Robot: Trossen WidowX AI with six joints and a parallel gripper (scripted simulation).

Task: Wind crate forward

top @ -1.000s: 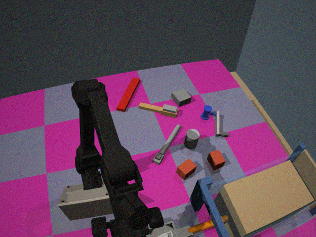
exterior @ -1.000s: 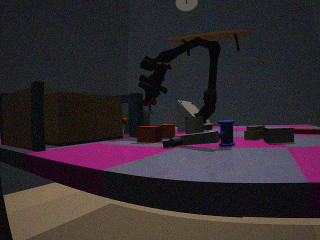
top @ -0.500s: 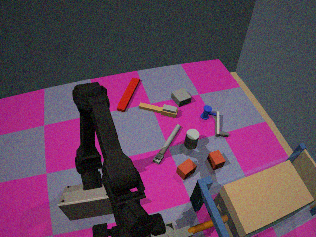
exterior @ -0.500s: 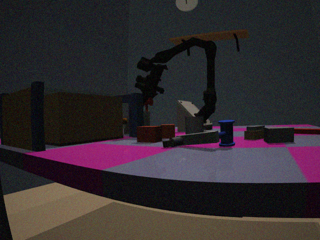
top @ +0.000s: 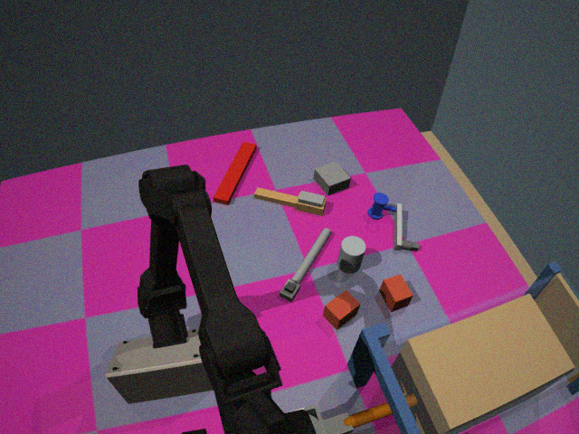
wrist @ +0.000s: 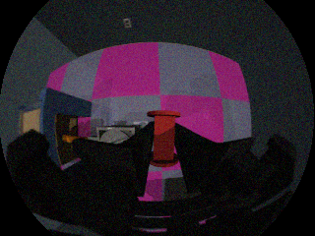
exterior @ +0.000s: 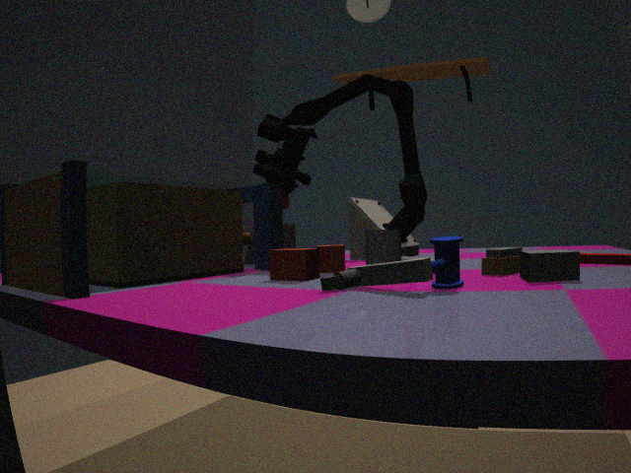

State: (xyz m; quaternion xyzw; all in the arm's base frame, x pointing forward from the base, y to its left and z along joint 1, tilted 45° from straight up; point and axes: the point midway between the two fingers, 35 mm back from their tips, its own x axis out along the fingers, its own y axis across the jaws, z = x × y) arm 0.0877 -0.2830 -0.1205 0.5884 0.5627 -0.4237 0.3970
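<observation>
My gripper tip is now 4 cm short of the winch handle with red hub, 3 cm to the right of it and 4 cm above it. The rest, counted from my gripper tip: winch 8 cm ahead, 4 cm to the left, 11 cm below; then blue steel frame 25 cm ahead, 6 cm to the left, 4 cm below; then red knob 1 cm to the left, 1 cm below.
</observation>
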